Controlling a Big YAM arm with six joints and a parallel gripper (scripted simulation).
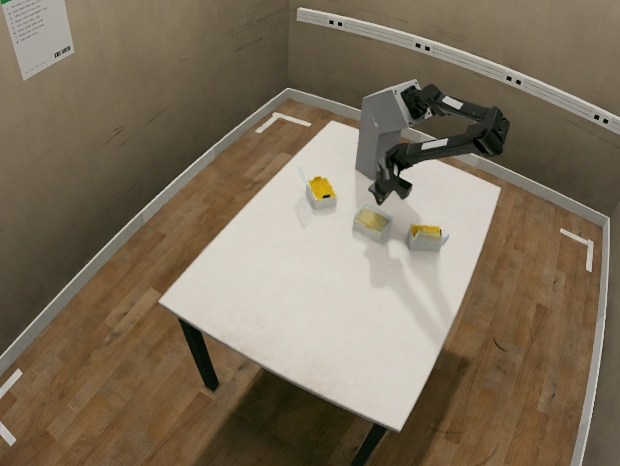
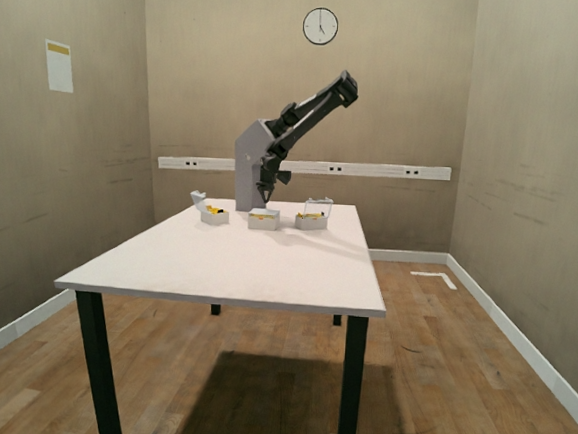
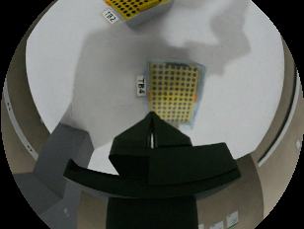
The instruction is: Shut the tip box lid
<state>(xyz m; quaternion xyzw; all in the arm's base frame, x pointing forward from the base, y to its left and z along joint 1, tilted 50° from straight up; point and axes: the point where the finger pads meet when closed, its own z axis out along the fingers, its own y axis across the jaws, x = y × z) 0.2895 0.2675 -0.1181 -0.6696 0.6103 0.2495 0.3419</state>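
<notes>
My gripper is now 50 mm above the lid, 30 mm short of it and 10 mm to the right of it. Round my hand: yellow rack (60 mm below, 30 mm ahead, 10 mm to the left); then box (250 mm to the right, 60 mm ahead, 50 mm below); then tip box TB4 (70 mm below, 30 mm ahead, 10 mm to the left).
</notes>
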